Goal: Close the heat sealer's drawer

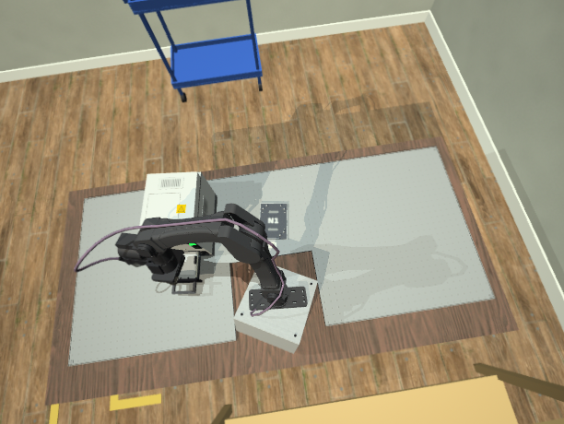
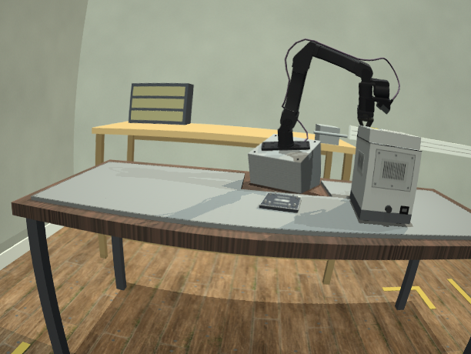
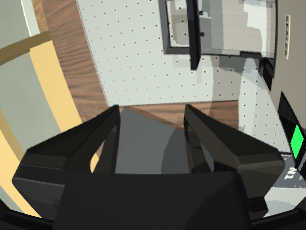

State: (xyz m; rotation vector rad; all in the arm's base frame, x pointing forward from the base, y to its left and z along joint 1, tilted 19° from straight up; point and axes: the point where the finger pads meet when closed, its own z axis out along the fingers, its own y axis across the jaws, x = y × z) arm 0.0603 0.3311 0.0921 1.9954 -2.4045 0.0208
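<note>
Right now my hand is 200 mm above the sealer drawer, 70 mm short of it and 30 mm to the right of it. Also, from my hand: dark plate: 320 mm to the right, 260 mm below, 230 mm ahead.
</note>
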